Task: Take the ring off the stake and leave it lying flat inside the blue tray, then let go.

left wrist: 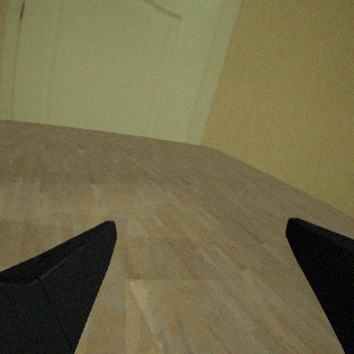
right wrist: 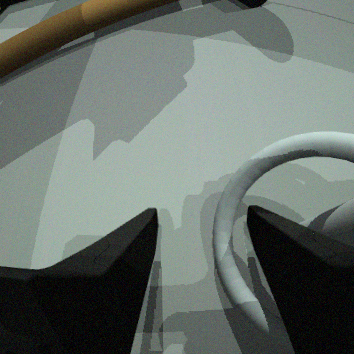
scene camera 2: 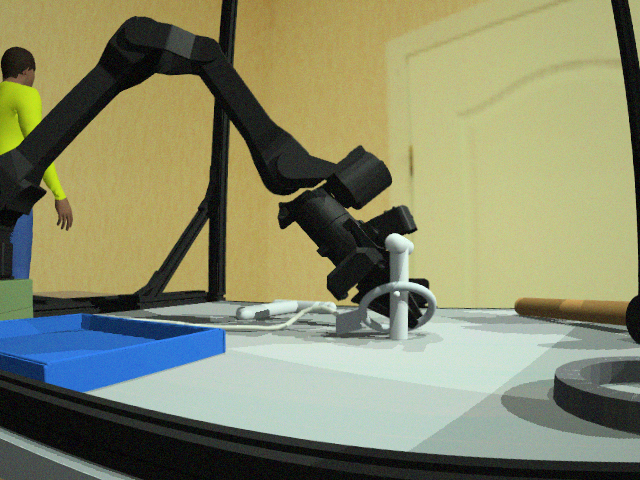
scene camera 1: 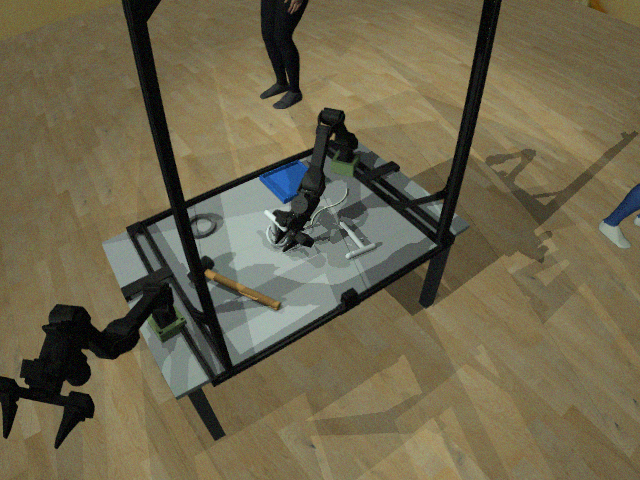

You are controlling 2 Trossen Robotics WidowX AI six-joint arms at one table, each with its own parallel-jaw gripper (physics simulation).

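Places are measured from the left arm's base along level axes (x right, y back, z down), in millimetres.
Pixels of known places: left gripper, fingertip midpoint: [left wrist: 201, 228] [scene camera 1: 30, 443]; right gripper, fingertip midpoint: [right wrist: 201, 214] [scene camera 2: 418, 323] [scene camera 1: 279, 247]; left arm's base at its link origin: [scene camera 1: 164, 317]; right arm's base at its link origin: [scene camera 1: 345, 157].
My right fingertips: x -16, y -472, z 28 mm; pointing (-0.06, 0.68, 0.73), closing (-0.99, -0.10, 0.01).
Observation:
For each thing: its middle in the pictures, then the offset to it from my right fingertips. "pt": a spot on its surface instead.
- pale ring at a spot on its surface: [scene camera 2: 432, 307] [scene camera 1: 268, 239] pt dy +17, dx -37, dz -23 mm
- white upright stake at the middle of its body: [right wrist: 298, 240] [scene camera 2: 400, 313] [scene camera 1: 277, 236] dy -19, dx -36, dz -15 mm
- blue tray at the middle of its body: [scene camera 2: 70, 342] [scene camera 1: 291, 180] dy -270, dx -263, dz -1 mm
- hammer at the middle of its body: [right wrist: 123, 3] [scene camera 2: 587, 311] [scene camera 1: 234, 286] dy +221, dx +44, dz -9 mm
- dark grey ring at the middle of its body: [scene camera 1: 200, 225] dy +152, dx -291, dz +3 mm
- white T-shaped piece at the middle of its body: [scene camera 2: 278, 310] [scene camera 1: 349, 237] dy -219, dx +126, dz +1 mm
- pale cord at a spot on its surface: [scene camera 2: 258, 327] pt dy -186, dx -40, dz +6 mm
A pale ring [scene camera 1: 268, 236] [scene camera 2: 432, 307] hangs tilted around the white upright stake [scene camera 1: 275, 220] [scene camera 2: 398, 268], which has a crossbar on top. My right gripper [scene camera 1: 293, 244] [right wrist: 201, 214] is partly open beside the stake. In the right wrist view, the left side of the ring [right wrist: 223, 225] shows between the fingertips, nearer the right one, and is not clamped. Whether it lies beyond the tips in depth, I cannot tell. The blue tray [scene camera 1: 289, 179] [scene camera 2: 139, 362] is empty. My left gripper [scene camera 1: 31, 441] [left wrist: 201, 228] is wide open and empty, beyond the table's left end.
A hammer [scene camera 1: 242, 289] [scene camera 2: 568, 308] [right wrist: 75, 22] lies at the table's left. A dark grey ring [scene camera 1: 213, 226] [scene camera 2: 584, 403] lies flat at the back left. A white T-shaped piece [scene camera 1: 360, 251] and a pale cord [scene camera 2: 258, 327] lie near the right gripper. Frame posts [scene camera 1: 165, 144] rise from the table.

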